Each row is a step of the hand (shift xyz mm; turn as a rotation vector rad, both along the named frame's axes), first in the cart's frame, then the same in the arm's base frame.
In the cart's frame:
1: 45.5 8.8 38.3 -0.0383 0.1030 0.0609
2: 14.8 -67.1 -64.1 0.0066 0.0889 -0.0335
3: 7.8 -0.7 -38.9 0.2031 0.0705 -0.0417
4: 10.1 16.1 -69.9 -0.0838 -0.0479 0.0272
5: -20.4 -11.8 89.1 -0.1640 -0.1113 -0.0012
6: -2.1 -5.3 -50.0 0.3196 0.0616 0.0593
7: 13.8 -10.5 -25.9 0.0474 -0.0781 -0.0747
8: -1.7 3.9 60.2 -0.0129 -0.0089 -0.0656
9: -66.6 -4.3 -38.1 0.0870 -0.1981 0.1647
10: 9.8 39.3 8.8 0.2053 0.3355 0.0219
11: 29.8 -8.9 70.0 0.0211 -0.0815 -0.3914
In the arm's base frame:
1: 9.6 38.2 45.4 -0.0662 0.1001 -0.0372
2: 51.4 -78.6 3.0 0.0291 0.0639 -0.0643
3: 31.3 -14.1 -19.9 0.1827 0.1093 0.0513
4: 53.7 -11.8 -47.1 -0.0824 -0.0570 -0.0049
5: -73.9 20.0 51.2 -0.1261 -0.1489 -0.0350
6: 30.9 -25.8 -30.1 0.2046 0.1816 0.1860
7: 27.1 -15.1 -3.1 0.0827 -0.0817 0.0205
8: -40.5 27.6 35.2 0.0329 -0.0388 -0.0443
9: -25.6 -41.2 -59.6 -0.0467 -0.0720 0.2580
10: 2.7 40.2 -9.5 0.1495 0.3615 -0.0465
11: -23.4 31.1 66.0 0.2696 -0.2238 -0.1937

